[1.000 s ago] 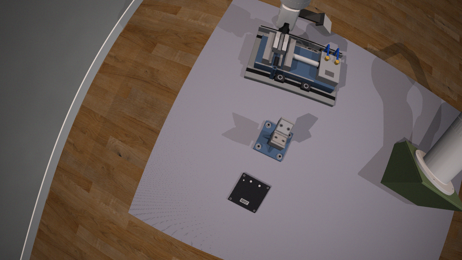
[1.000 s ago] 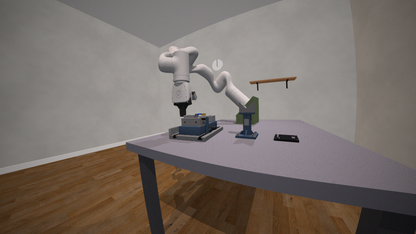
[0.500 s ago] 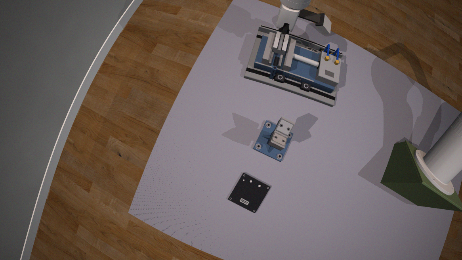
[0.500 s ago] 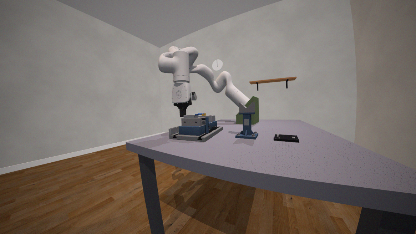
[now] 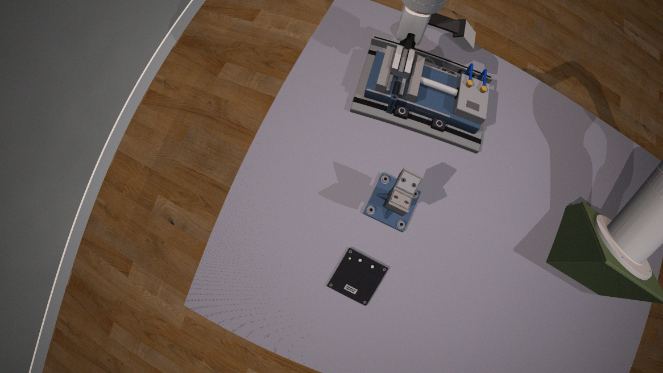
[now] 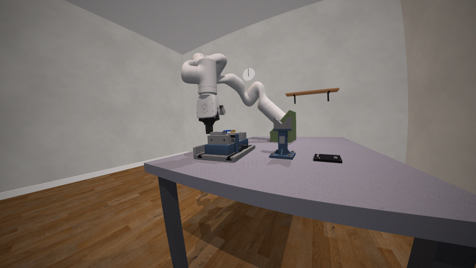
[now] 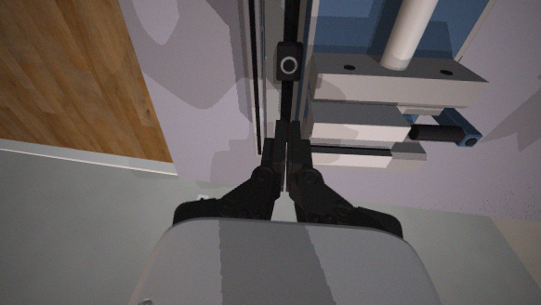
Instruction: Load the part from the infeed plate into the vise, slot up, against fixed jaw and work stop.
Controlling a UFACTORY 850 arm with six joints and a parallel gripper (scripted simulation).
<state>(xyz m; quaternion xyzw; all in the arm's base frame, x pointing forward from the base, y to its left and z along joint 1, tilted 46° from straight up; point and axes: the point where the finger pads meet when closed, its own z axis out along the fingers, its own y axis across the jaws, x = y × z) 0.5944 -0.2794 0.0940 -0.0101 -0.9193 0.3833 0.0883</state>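
Now: hand 50 mm to the right of the part and 20 mm above it. Also, from my hand: moving jaw (40 mm behind, 60 mm to the left, 40 mm below); work stop (10 mm behind, 110 mm to the left, 30 mm below); fixed jaw (30 mm ahead, 70 mm to the left, 40 mm below).
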